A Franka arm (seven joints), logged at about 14 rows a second.
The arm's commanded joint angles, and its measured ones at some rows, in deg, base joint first. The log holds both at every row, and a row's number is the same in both.
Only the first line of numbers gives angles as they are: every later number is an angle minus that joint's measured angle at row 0.
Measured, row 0:
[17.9 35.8 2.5 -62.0 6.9 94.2 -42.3]
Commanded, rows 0 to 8:
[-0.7 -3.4 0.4 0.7 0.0 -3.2 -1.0]
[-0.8 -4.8 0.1 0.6 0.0 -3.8 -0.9]
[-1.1 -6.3 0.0 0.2 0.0 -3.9 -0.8]
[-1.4 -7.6 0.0 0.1 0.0 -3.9 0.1]
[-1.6 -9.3 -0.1 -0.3 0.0 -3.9 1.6]
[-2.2 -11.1 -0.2 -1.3 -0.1 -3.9 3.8]
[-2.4 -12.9 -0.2 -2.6 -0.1 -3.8 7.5]
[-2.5 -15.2 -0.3 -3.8 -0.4 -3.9 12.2]
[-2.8 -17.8 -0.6 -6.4 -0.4 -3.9 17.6]
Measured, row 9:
[-2.4 -11.7 -0.4 -0.2 -0.1 -4.0 9.2]
